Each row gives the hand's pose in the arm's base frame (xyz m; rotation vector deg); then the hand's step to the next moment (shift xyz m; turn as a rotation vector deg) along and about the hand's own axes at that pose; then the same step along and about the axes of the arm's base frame.
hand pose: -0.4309 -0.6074 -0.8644 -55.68 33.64 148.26
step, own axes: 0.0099 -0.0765 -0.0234 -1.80 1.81 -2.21
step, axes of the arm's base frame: 0.0382 0.0565 -0.0430 1.74 -2.89 0.19
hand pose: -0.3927 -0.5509 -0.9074 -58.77 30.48 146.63
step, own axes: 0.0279 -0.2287 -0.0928 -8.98 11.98 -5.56
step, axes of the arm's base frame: 0.1343 0.1624 -0.1315 4.22 -14.49 5.23
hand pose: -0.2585 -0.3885 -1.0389 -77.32 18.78 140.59
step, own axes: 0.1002 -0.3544 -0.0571 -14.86 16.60 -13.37
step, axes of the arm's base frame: 0.1300 0.3237 -0.1313 11.45 -22.45 6.32
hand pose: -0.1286 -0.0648 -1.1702 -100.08 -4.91 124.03
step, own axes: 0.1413 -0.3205 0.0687 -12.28 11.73 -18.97
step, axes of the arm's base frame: -0.0147 0.3553 -0.0304 17.51 -18.08 3.88
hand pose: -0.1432 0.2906 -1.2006 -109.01 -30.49 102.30
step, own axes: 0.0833 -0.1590 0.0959 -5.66 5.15 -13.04
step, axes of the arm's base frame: -0.0830 0.1846 0.0211 12.36 -8.45 2.11
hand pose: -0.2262 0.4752 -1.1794 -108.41 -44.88 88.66
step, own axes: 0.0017 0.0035 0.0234 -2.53 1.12 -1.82
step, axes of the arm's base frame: -0.0224 0.0004 -0.0077 1.48 -2.74 1.13
